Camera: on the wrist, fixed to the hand. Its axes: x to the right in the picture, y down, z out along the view.
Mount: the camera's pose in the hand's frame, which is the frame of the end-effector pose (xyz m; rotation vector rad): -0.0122 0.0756 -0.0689 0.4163 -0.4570 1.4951
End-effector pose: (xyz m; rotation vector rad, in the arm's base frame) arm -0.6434 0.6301 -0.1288 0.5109 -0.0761 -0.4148
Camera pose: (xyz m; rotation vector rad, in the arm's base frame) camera -0.6150 0.7265 -0.1514 0.6212 -0.9335 0.9835
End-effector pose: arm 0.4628 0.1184 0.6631 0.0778 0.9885 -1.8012
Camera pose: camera 0.5031 0.1627 0.5793 0.4915 0.0353 -0.5226
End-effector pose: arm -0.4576 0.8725 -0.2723 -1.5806 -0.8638 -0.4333
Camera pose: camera -0.3969 0.8030 -0.3179 -1.5043 0.0958 1.1205
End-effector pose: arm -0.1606 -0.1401 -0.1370 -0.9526 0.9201 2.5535
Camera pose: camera -0.1507 -0.2426 -0.1335 -0.4868 -1.4748 -1.8047
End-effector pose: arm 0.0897 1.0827 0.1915 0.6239 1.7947 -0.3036
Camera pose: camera 0.0786 1.1765 0.2326 1.8061 0.4877 0.2240
